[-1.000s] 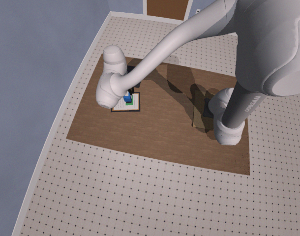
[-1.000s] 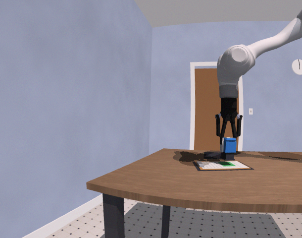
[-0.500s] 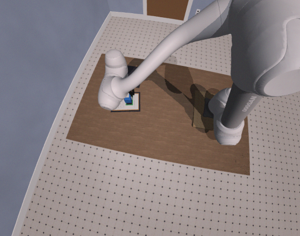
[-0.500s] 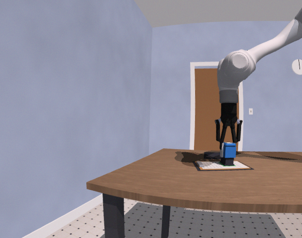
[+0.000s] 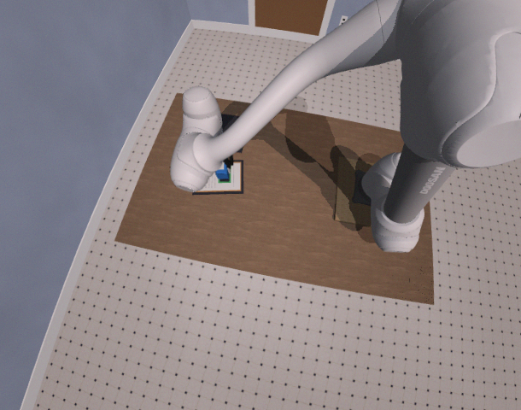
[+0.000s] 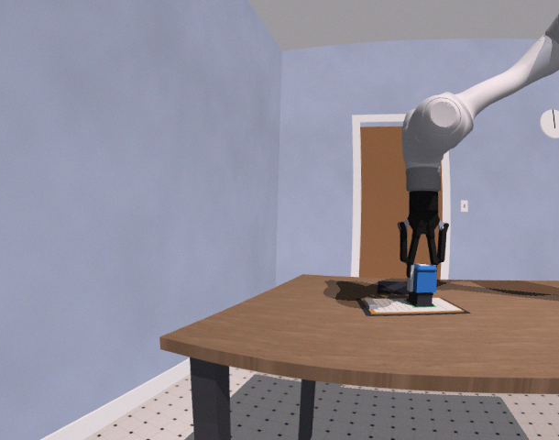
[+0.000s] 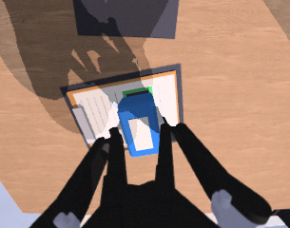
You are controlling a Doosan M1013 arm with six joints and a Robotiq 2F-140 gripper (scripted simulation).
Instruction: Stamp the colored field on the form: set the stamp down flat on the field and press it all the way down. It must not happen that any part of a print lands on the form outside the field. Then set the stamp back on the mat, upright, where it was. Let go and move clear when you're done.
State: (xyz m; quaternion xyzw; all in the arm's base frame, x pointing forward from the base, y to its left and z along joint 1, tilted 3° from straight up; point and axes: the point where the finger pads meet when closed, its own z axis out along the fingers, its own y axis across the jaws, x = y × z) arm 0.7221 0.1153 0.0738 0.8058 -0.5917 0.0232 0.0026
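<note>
The clipboard form lies 4 cm ahead of my hand, 2 cm to the left of it and 6 cm below it. The rest, counted from my hand: dark mat 5 cm ahead, 25 cm to the right, 7 cm below; blue stamp 2 cm below.
</note>
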